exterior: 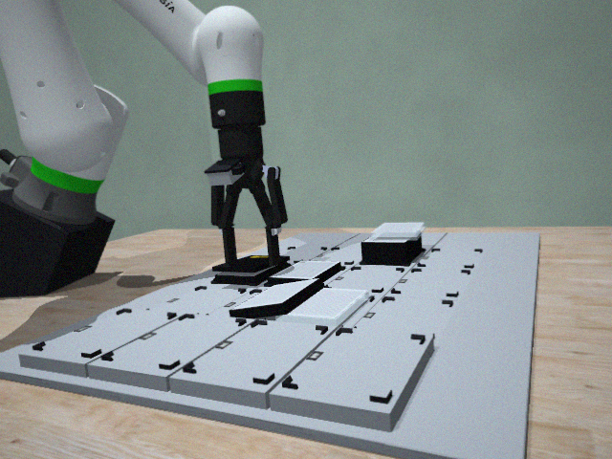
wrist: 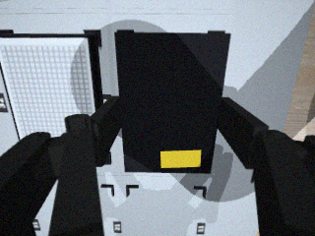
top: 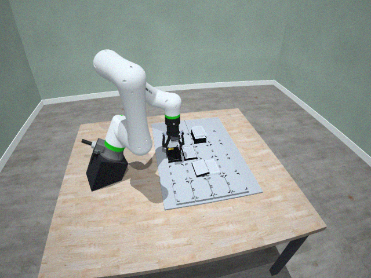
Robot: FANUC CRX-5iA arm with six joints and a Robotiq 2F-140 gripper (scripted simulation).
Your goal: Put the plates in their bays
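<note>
The black culture plate lid is 20 mm below my hand. Round my hand: flat white plate (230 mm ahead, 130 mm to the right, 40 mm below); black deep-well block (190 mm ahead, 190 mm to the left, 30 mm below).
</note>
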